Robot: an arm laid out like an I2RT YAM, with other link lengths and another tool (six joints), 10 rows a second.
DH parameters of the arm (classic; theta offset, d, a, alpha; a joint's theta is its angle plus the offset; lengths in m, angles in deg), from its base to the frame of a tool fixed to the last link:
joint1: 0 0.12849 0.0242 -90
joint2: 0 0 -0.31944 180
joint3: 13.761 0 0.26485 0
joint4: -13.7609 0.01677 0.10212 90
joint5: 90 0.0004 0 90
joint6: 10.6 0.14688 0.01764 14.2
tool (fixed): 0 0.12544 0 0
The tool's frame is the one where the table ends.
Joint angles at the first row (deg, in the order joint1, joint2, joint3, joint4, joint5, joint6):
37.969 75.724 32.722 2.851 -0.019 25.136
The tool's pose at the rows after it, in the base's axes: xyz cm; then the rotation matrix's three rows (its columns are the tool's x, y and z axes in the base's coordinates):
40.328 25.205 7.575; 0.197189 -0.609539 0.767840; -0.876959 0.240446 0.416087; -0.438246 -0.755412 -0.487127
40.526 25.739 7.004; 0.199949 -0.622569 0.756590; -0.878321 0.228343 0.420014; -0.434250 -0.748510 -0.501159
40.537 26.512 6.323; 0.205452 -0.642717 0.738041; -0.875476 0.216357 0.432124; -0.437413 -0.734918 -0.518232
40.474 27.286 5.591; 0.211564 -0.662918 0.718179; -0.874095 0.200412 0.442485; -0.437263 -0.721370 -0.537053
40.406 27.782 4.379; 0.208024 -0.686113 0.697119; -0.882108 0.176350 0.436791; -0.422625 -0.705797 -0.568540
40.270 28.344 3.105; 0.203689 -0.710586 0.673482; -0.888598 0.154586 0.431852; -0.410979 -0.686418 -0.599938
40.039 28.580 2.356; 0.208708 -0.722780 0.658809; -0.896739 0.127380 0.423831; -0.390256 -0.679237 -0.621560
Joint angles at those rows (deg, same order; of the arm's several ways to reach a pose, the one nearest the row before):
37.974 77.409 33.846 2.449 0.089 25.046
38.062 79.254 34.906 2.321 -0.381 24.830
38.128 81.188 36.049 2.066 -1.540 24.731
38.342 83.122 37.301 1.531 -2.520 24.554
38.781 85.629 39.001 0.153 -2.633 24.435
39.237 88.240 40.737 -1.171 -2.918 24.500
39.819 89.598 41.955 -2.706 -2.530 23.992

